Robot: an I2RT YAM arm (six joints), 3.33 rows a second.
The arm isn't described. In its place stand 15 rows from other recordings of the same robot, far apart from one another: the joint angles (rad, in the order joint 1, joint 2, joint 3, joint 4, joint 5, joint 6), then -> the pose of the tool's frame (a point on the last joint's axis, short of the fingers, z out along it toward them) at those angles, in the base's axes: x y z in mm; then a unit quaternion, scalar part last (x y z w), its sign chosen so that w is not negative.
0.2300, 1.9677, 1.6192, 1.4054, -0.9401, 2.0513 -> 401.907 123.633 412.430 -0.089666 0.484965 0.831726 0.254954
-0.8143, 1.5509, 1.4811, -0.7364, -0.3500, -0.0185 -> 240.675 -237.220 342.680 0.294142 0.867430 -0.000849 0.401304
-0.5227, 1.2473, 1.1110, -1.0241, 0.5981, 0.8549 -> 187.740 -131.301 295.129 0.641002 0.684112 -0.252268 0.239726
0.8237, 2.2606, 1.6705, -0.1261, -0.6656, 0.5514 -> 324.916 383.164 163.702 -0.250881 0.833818 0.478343 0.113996
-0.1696, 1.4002, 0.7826, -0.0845, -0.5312, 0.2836 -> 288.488 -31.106 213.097 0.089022 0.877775 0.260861 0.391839
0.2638, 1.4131, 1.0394, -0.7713, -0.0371, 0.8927 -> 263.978 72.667 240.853 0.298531 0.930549 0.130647 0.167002
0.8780, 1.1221, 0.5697, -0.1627, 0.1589, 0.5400 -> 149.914 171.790 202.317 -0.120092 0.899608 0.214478 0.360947
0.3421, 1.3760, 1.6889, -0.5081, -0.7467, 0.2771 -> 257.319 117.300 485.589 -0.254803 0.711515 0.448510 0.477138
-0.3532, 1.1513, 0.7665, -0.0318, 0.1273, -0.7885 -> 244.301 -94.881 274.024 -0.146713 0.824115 -0.339067 0.429353
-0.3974, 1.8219, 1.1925, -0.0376, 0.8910, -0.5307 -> 353.219 -178.283 213.881 0.133682 0.822542 -0.523026 0.178877
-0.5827, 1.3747, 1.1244, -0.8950, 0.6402, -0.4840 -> 207.996 -162.545 276.481 0.112127 0.923396 -0.366747 0.016211
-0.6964, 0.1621, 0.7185, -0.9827, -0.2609, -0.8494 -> 32.365 -15.092 291.629 -0.133939 0.825721 -0.296600 0.460731
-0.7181, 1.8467, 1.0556, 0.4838, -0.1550, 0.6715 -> 313.043 -266.211 202.451 0.479991 0.647332 0.048745 0.590080
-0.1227, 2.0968, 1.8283, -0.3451, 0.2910, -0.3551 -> 488.113 -70.485 272.422 -0.035503 0.880081 -0.232868 0.412274
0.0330, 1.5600, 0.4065, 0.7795, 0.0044, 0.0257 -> 273.176 8.862 137.787 -0.001776 0.826236 0.014714 0.563129
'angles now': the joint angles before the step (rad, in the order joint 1, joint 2, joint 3, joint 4, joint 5, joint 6). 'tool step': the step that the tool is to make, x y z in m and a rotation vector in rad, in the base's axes. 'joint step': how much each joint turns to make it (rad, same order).
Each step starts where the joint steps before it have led.
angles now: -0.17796 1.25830 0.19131 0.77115 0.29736 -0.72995
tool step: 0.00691 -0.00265 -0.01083 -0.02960 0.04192 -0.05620
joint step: 0.00420 0.10601 0.01260 0.06290 0.06867 -0.01717
